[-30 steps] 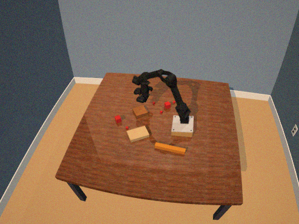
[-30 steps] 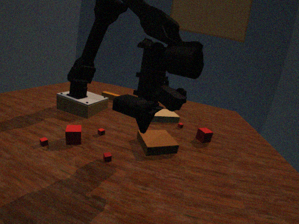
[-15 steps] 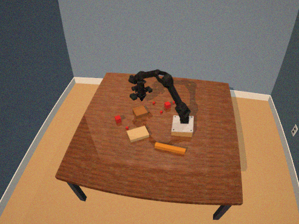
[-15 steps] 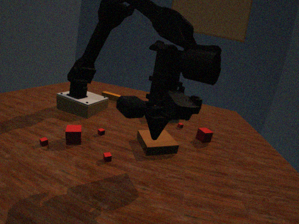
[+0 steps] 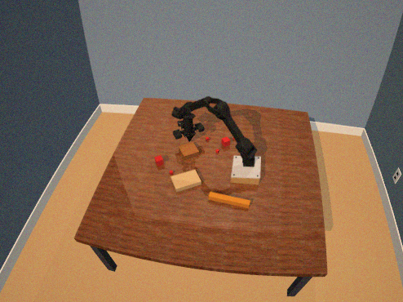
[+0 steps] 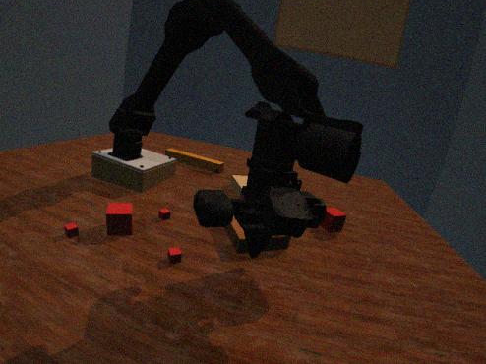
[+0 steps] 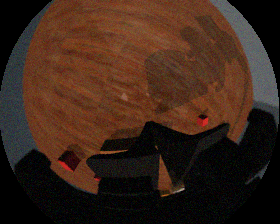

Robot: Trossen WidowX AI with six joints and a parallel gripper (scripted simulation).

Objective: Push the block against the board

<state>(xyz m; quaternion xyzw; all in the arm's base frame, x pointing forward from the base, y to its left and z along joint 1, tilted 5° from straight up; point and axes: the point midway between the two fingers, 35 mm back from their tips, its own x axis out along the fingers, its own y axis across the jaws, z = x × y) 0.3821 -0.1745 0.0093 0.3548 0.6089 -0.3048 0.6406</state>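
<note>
My gripper tip is now 1 cm past the brown square block and 8 cm to the right of it. Round my gripper tip: pale tan flat board 5 cm behind, 32 cm to the left; long orange board 30 cm behind, 42 cm to the left.
</note>
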